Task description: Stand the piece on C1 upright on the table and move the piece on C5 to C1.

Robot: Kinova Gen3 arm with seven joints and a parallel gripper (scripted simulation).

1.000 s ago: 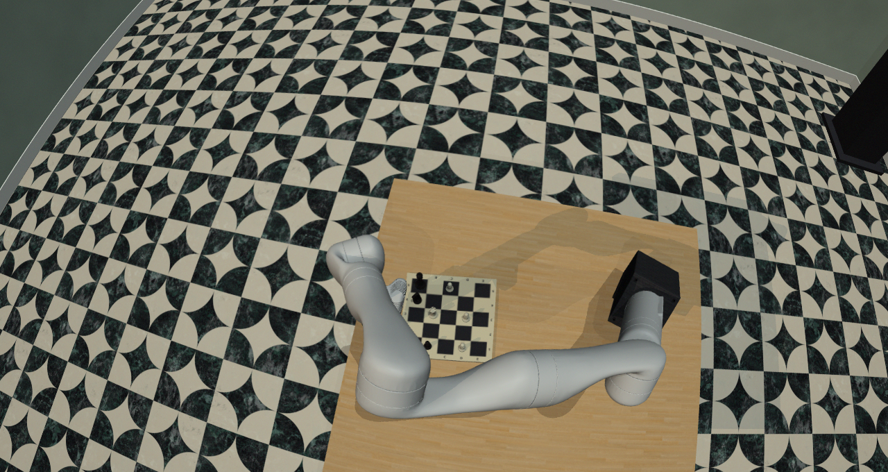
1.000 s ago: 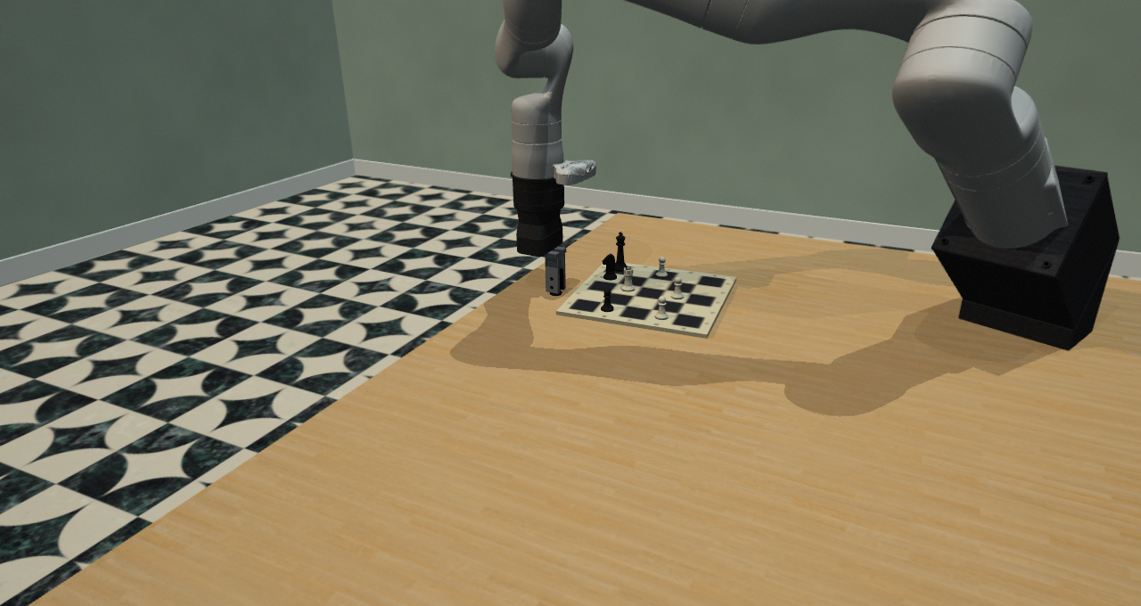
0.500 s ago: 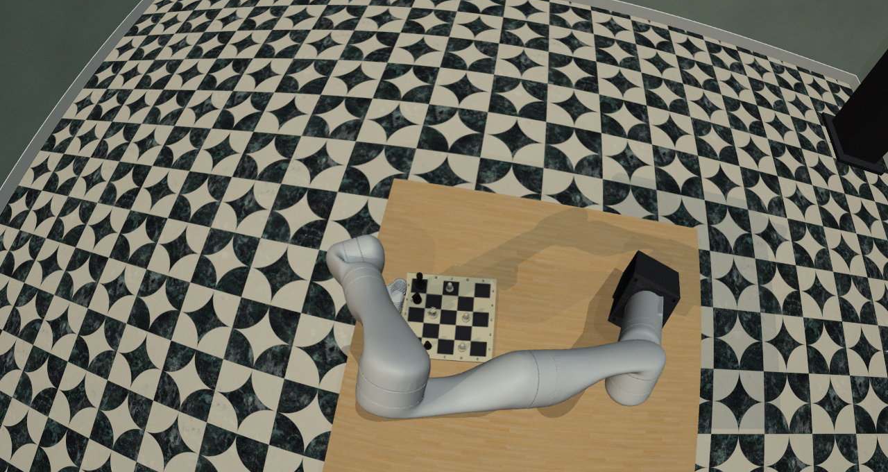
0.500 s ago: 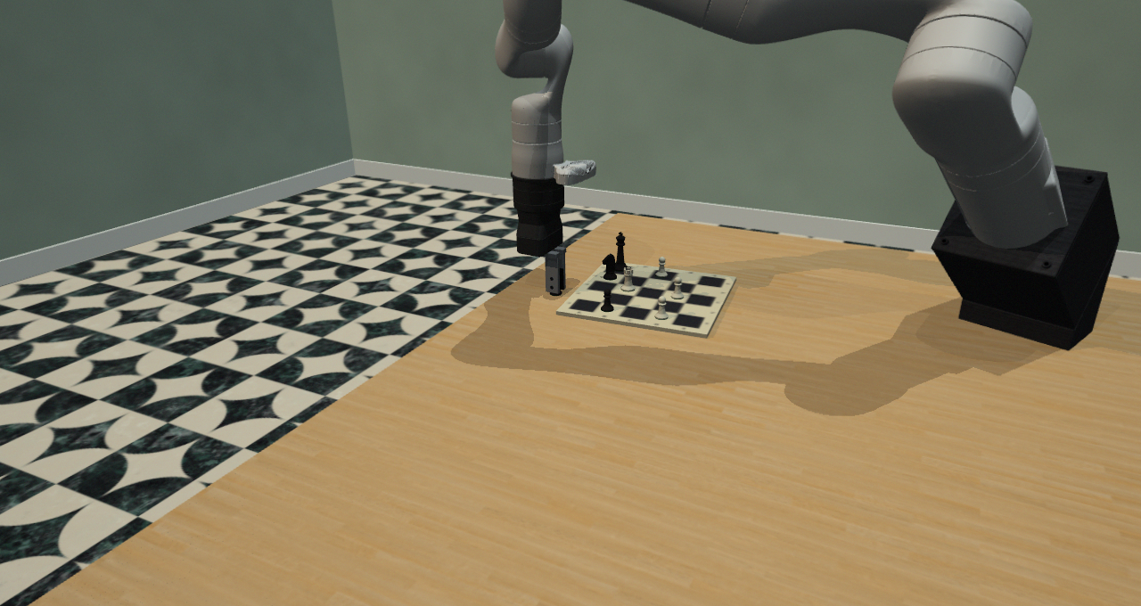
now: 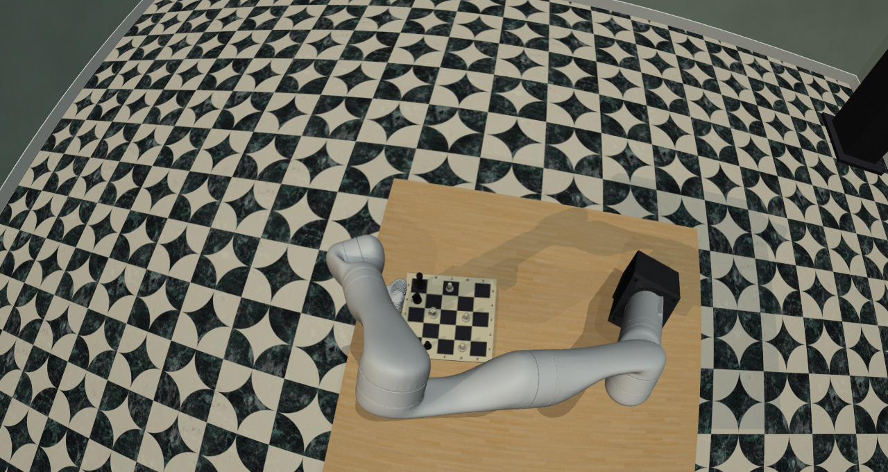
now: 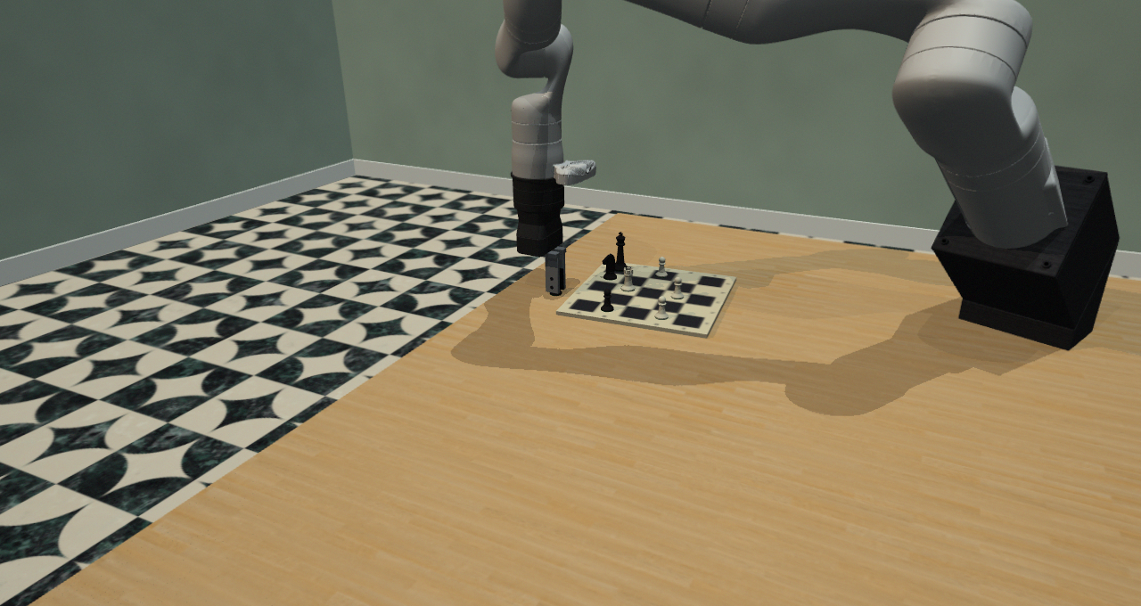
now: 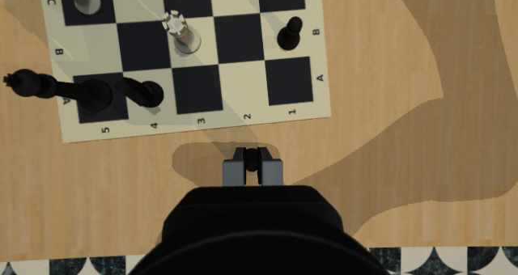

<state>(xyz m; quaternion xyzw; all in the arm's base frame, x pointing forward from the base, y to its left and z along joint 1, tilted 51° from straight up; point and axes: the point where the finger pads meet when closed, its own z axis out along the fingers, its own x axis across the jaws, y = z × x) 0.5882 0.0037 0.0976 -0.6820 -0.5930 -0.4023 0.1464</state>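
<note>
Now: hand 5 cm past the black king, 12 cm to the left of it and 1 cm below it. From my hand the other things lie so: black knight 5 cm behind, 8 cm to the right; chessboard 13 cm behind, 6 cm to the right, 2 cm below.
</note>
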